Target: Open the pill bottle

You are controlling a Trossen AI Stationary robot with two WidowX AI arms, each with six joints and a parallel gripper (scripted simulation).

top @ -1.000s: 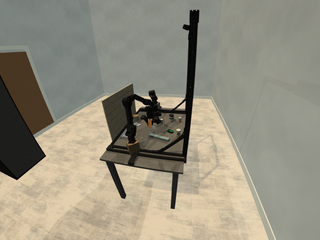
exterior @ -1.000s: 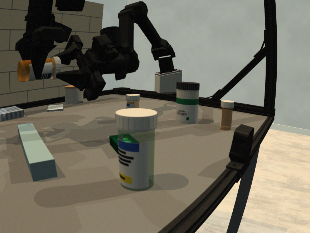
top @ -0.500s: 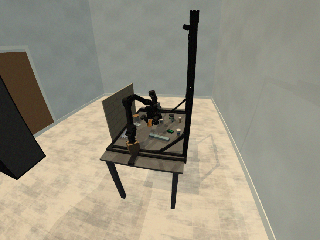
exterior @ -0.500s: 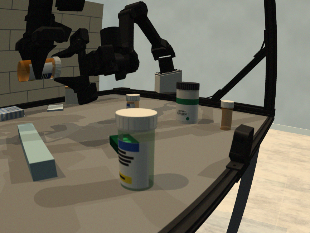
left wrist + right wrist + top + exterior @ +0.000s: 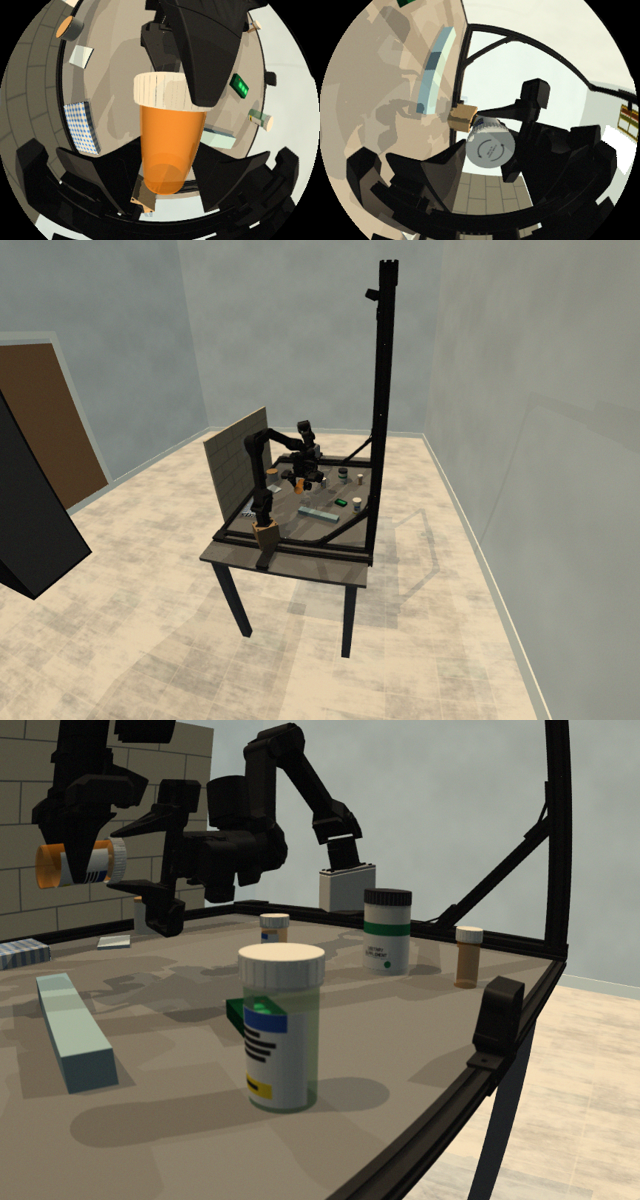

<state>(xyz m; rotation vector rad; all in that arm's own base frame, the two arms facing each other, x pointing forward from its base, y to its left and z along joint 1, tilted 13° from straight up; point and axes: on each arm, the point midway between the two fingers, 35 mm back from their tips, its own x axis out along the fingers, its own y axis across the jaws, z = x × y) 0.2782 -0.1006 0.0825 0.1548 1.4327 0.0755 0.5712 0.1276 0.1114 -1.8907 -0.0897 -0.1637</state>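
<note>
The white ribbed cap is 3 cm to the left of my right hand and 1 cm ahead of it. Round my right hand: brick wall panel: 38 cm ahead, 9 cm above, 7 cm to the right; cork-lidded jar: 29 cm ahead, 22 cm to the right, 11 cm below; pale blue block: 14 cm to the left, 13 cm below, 10 cm behind.
Right now the white ribbed cap is 50 mm to the right of my left hand and 10 mm below it. The rest, counted from my left hand: brick wall panel 370 mm ahead, 150 mm to the right, 70 mm above; cork-lidded jar 280 mm ahead, 300 mm to the right, 120 mm below; pale blue block 110 mm behind, 60 mm to the left, 140 mm below.
</note>
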